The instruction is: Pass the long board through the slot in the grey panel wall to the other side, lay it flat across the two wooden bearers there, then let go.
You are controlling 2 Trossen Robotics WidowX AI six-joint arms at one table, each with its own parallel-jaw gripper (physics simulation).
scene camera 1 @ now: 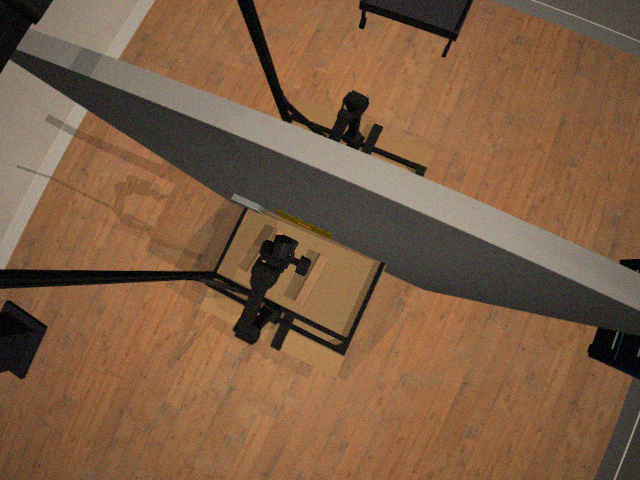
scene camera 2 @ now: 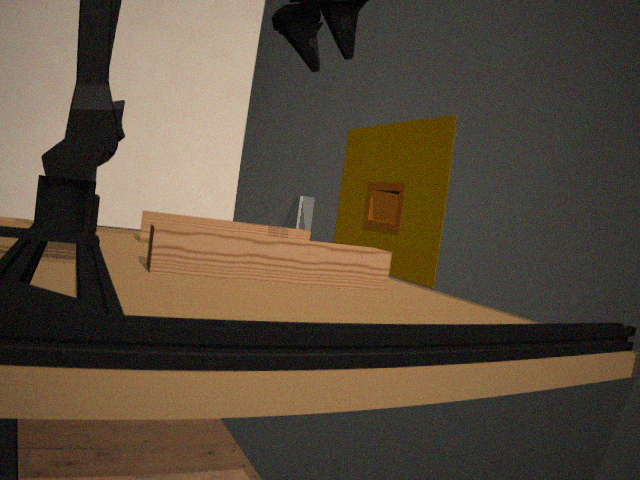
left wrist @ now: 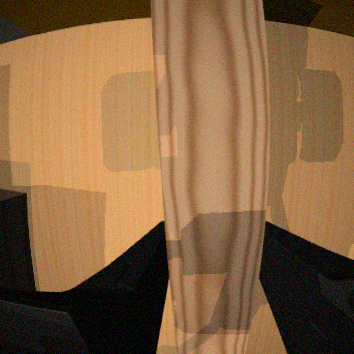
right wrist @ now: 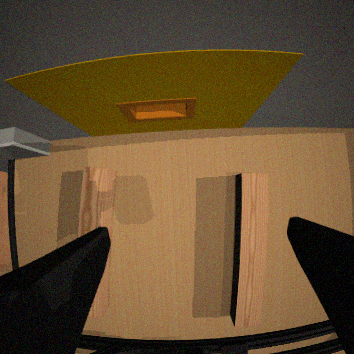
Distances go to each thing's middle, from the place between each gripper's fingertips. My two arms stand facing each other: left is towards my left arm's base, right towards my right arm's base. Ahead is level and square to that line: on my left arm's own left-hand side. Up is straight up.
The slot (scene camera 2: 384, 204) is 170 mm below my right hand, 160 mm to the left of it and 40 mm behind it. Also, from my right hand: grey block (scene camera 2: 291, 211) 340 mm behind, 220 mm below, 170 mm to the left.
My left gripper is now 160 mm to the left of the slot and 40 mm below it. Also, from my left hand: grey block (310 mm behind, 150 mm to the right, 10 mm below).
